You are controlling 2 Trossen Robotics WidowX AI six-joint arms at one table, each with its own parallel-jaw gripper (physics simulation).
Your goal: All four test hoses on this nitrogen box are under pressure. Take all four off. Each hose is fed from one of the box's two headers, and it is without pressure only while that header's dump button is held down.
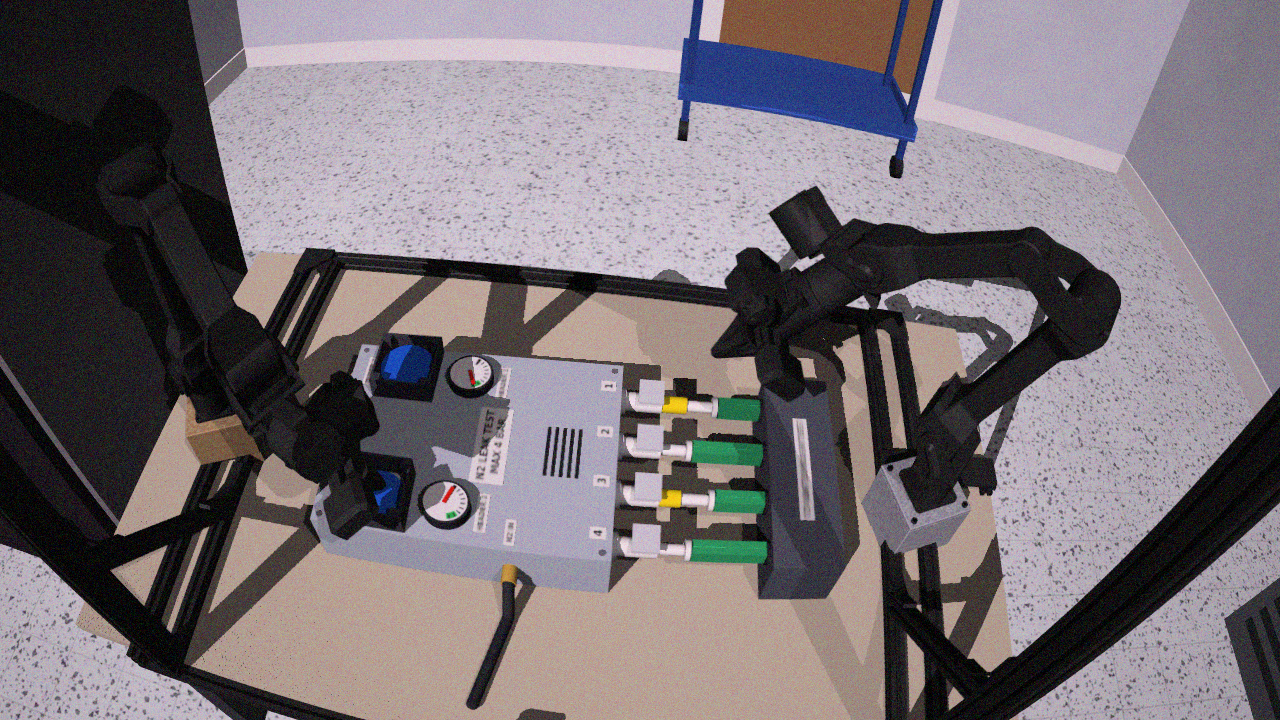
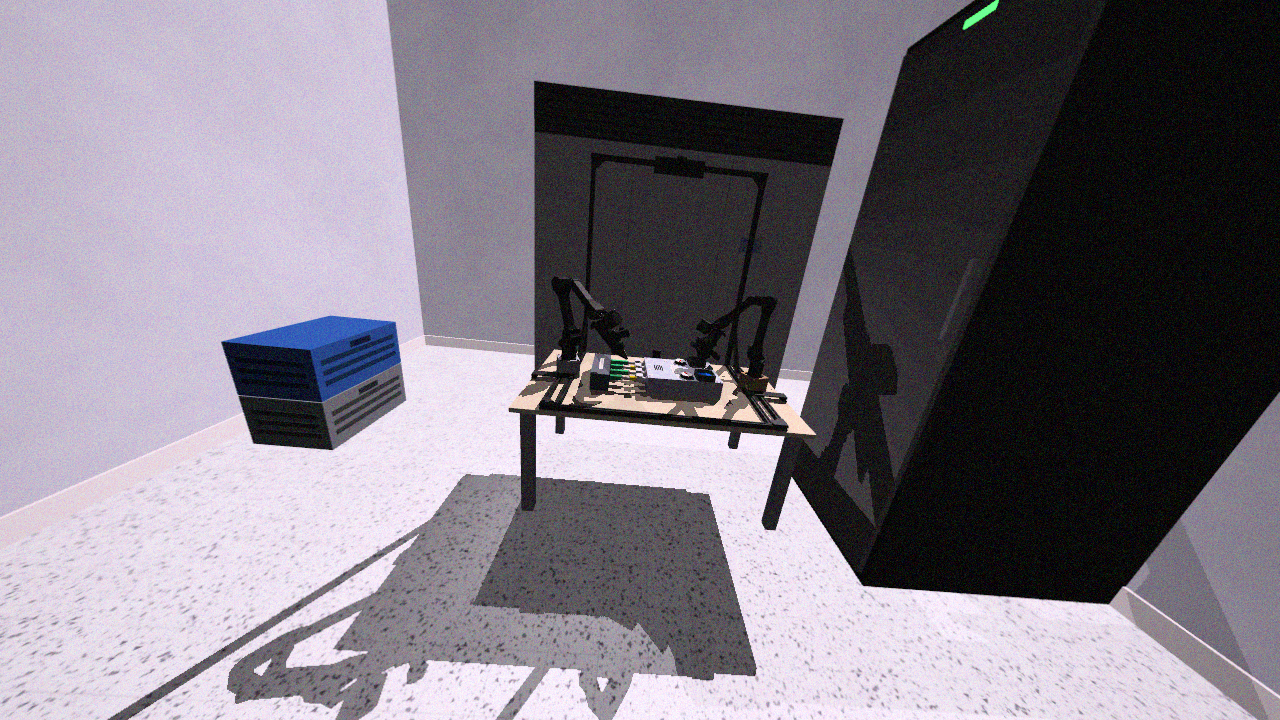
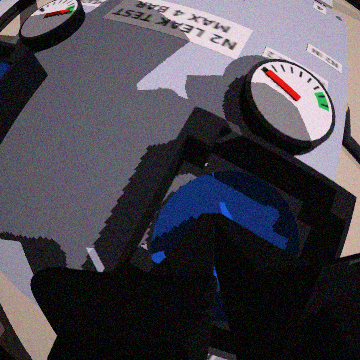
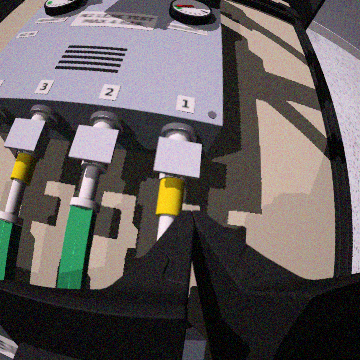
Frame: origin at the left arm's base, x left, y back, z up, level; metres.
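Seen in the pictures: left gripper, between the fingertips: [image 1: 383, 485] [image 2: 695, 364] [image 3: 209, 222]; right gripper, between the fingertips: [image 1: 713, 354] [image 2: 627, 359] [image 4: 189, 219]; left arm's base, origin of its link: [image 1: 215, 401] [image 2: 754, 375]; right arm's base, origin of its link: [image 1: 927, 487] [image 2: 568, 357].
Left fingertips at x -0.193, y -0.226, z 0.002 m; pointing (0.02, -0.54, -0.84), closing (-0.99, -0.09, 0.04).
Pixels of each thing's top centre, then the offset from my left fingertips to it. "pt": a spot on its surface instead.
- hose 1, a spot on its surface: [image 4: 171, 196] pt dx +0.044, dy -0.377, dz -0.020 m
- hose 3, a spot on its surface: [image 4: 23, 168] pt dx -0.079, dy -0.323, dz -0.022 m
- hose 2, a spot on its surface: [image 4: 75, 243] [image 1: 717, 447] pt dx -0.039, dy -0.396, dz -0.021 m
- hose 4, a spot on its surface: [image 1: 729, 550] pt dx -0.177, dy -0.352, dz -0.021 m
- far dump button, centre of its top: [image 1: 406, 365] dx +0.165, dy -0.063, dz +0.010 m
- dark block, a spot on its surface: [image 1: 805, 493] pt dx -0.146, dy -0.461, dz -0.005 m
- black cable, a spot on its surface: [image 1: 495, 643] pt dx -0.193, dy -0.075, dz -0.072 m
The grey nitrogen box [image 1: 552, 457] [image 2: 666, 372] [image 3: 89, 118] [image 4: 143, 68] lies on the table. Four hoses leave its right side: hose 1 [image 1: 737, 409] [image 4: 171, 196] and hose 3 [image 1: 737, 500] [image 4: 23, 168] with yellow bands, hose 2 [image 1: 726, 452] [image 4: 75, 243] and hose 4 [image 1: 729, 550] without. My left gripper [image 1: 373, 495] [image 2: 702, 353] [image 3: 209, 222] is shut, with its tips on the near blue dump button [image 1: 389, 492] [image 3: 221, 200]. The gauge [image 1: 446, 502] [image 3: 291, 100] beside it has its needle away from the green mark. My right gripper [image 1: 780, 379] [image 2: 616, 345] [image 4: 189, 219] is shut and empty, just over hose 1.
The far dump button [image 1: 407, 365] and its gauge [image 1: 470, 375] [image 3: 53, 11] are uncovered. A dark block [image 1: 805, 493] holds the hose ends. A black cable [image 1: 495, 643] leaves the box's front. A black frame rail [image 1: 495, 272] rings the table. A blue cart [image 1: 795, 79] stands behind.
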